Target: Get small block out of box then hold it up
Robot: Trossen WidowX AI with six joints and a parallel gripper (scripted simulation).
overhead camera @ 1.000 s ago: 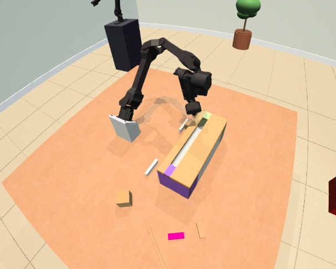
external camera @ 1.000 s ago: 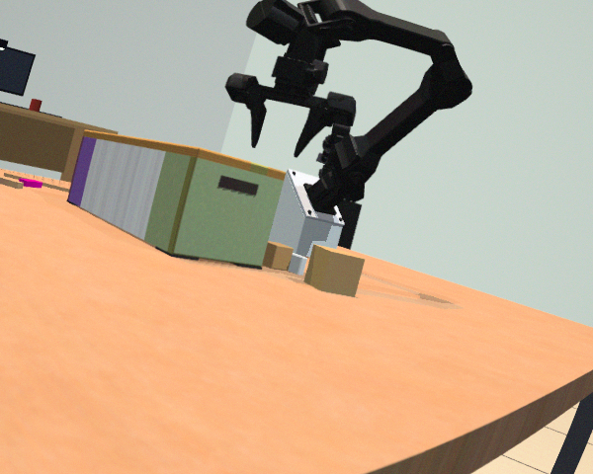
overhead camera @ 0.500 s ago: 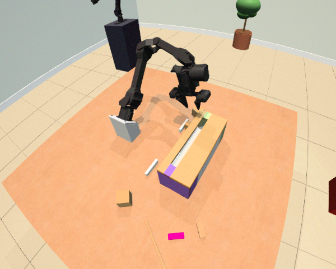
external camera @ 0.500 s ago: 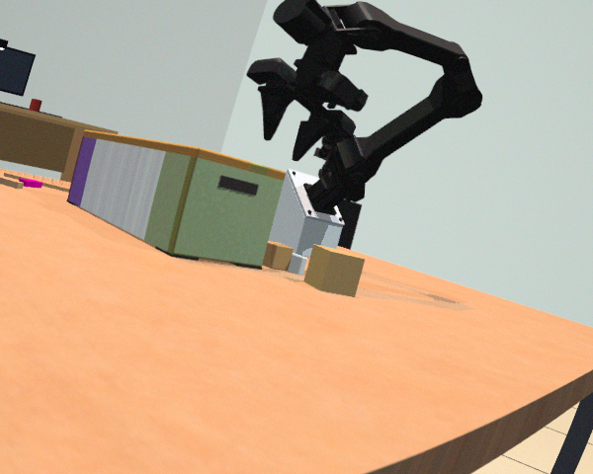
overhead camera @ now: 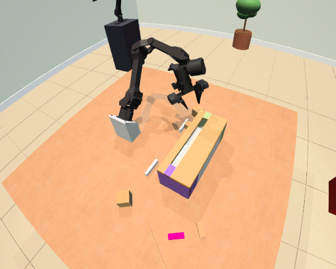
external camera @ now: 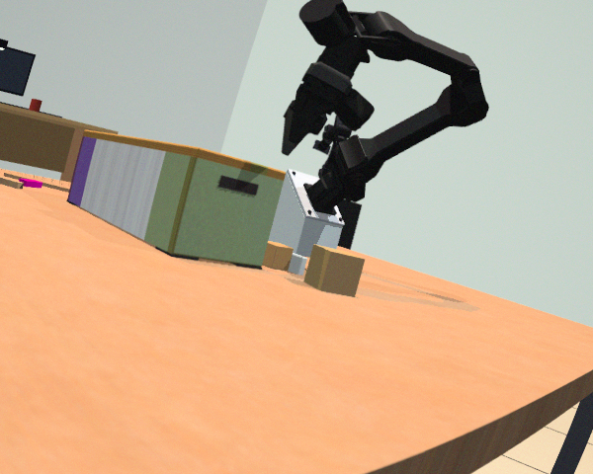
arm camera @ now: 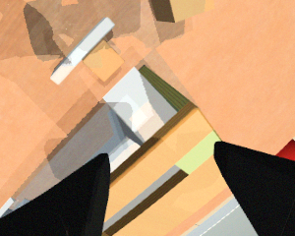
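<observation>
Now: gripper tip 150 mm above the tan block, 20 mm past it and 10 mm to the right of it. Also, from my gripper tip: long box 150 mm to the right, 100 mm below, 50 mm ahead; then thin stick 570 mm to the right, 160 mm below, 130 mm ahead.
</observation>
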